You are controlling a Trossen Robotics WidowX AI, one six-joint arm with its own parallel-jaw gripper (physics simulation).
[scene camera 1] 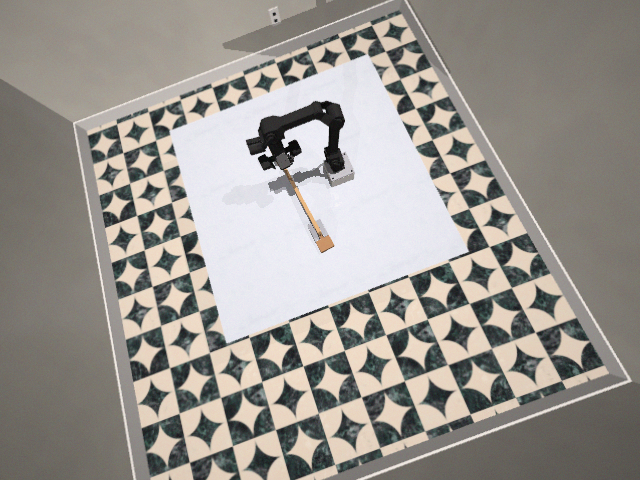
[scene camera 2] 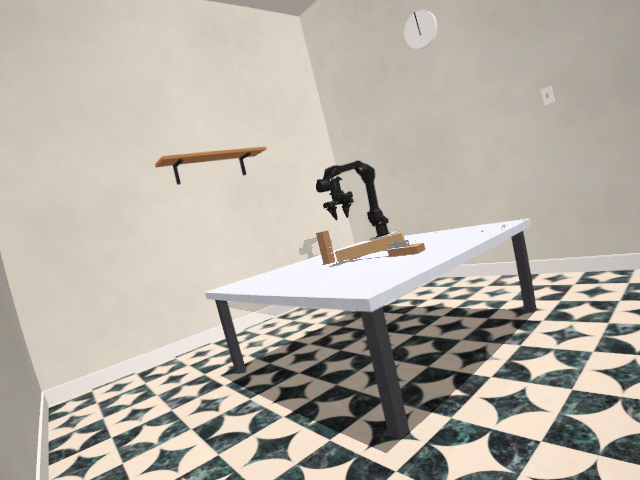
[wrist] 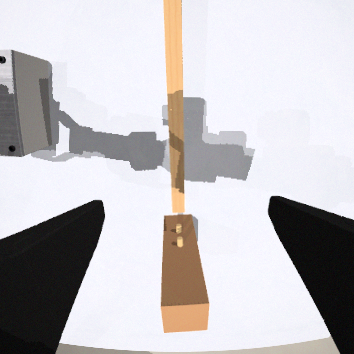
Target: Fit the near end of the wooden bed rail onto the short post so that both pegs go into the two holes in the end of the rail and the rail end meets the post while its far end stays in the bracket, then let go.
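Places are measured from the arm's base along level axes (x ahead, y left, z up), in centimetres.
Pixels of known places: gripper, fingertip midpoint: (scene camera 2: pixel 342 219) (wrist: pixel 187 206); arm's base at its link origin: (scene camera 1: pixel 337 165) (scene camera 2: pixel 383 234).
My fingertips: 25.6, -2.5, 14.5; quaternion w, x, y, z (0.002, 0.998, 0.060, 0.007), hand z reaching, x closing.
Ahead of a thing's pixels: the offset from my fingertips to its top centre, as dx, dy, dz. "pt": to the spot under its first point. Level surfaces: height alone.
The wooden rail (scene camera 1: pixel 308 210) (scene camera 2: pixel 369 248) (wrist: pixel 173 60) runs from the bracket to a spot beside the post. Its far end lies in the grey wire-like bracket (scene camera 2: pixel 398 244). The short post {pt +4.5, -14.0, -13.8} (scene camera 2: pixel 325 248) (wrist: pixel 184 275) stands upright; the gripper hides it in scene camera 1. Two light pegs {pt +2.1, -13.9, -16.3} (wrist: pixel 179 235) stick out of its face towards the rail. A narrow gap shows between rail end and post; the holes do not show. My gripper (scene camera 1: pixel 282 160) (scene camera 2: pixel 341 218) (wrist: pixel 187 206) is open and empty, high above the rail's near end and the post, a fingertip to either side of them.
An orange-brown wooden block {-4.8, +33.7, -18.9} (scene camera 1: pixel 324 242) (scene camera 2: pixel 408 250) lies at the bracket end. The arm's grey base (scene camera 1: pixel 341 175) (wrist: pixel 32 100) stands on the white table {dz -22.5} (scene camera 1: pixel 248 258) (scene camera 2: pixel 310 286) to one side of the rail. The arm's shadow crosses the rail in the wrist view.
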